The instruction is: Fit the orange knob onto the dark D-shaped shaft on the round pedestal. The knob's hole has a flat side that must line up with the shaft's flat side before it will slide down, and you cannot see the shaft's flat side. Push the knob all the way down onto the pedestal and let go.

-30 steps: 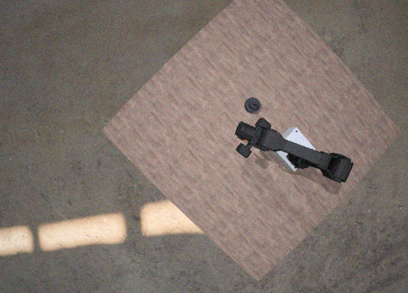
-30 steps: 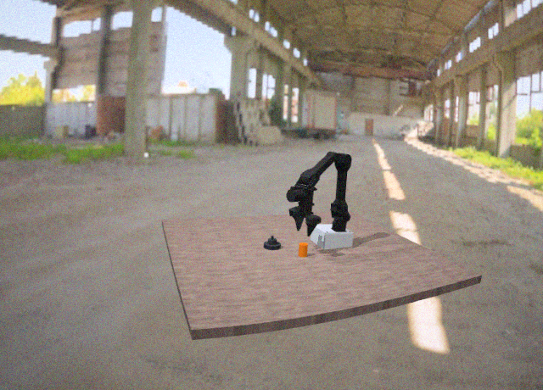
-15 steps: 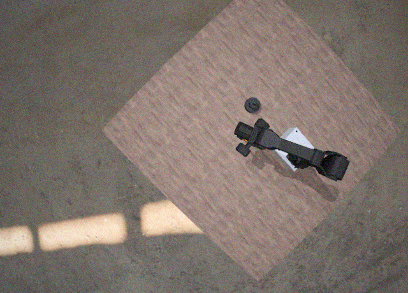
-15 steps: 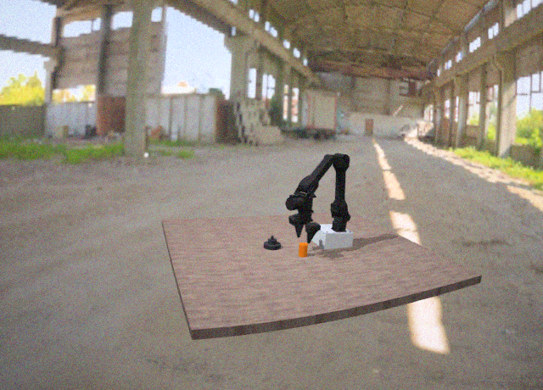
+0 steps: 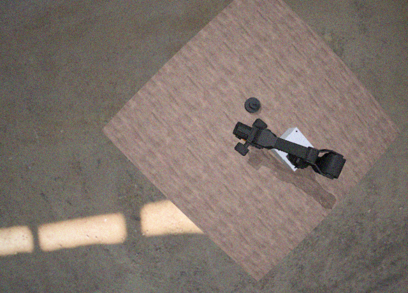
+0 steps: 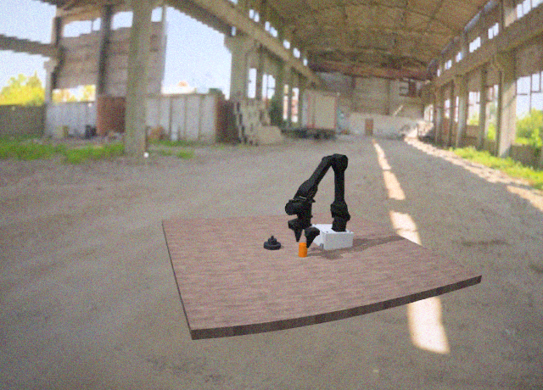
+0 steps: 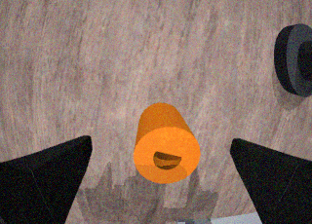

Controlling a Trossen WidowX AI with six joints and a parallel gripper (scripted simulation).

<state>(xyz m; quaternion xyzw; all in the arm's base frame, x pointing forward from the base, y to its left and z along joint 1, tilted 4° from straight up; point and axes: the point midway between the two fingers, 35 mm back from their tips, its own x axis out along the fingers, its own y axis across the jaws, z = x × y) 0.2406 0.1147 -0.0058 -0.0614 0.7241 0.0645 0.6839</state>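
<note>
The orange knob is 1 cm behind my gripper tip and 3 cm below it. Also, from my gripper tip: dark round pedestal (10 cm ahead, 15 cm to the right, 3 cm below).
</note>
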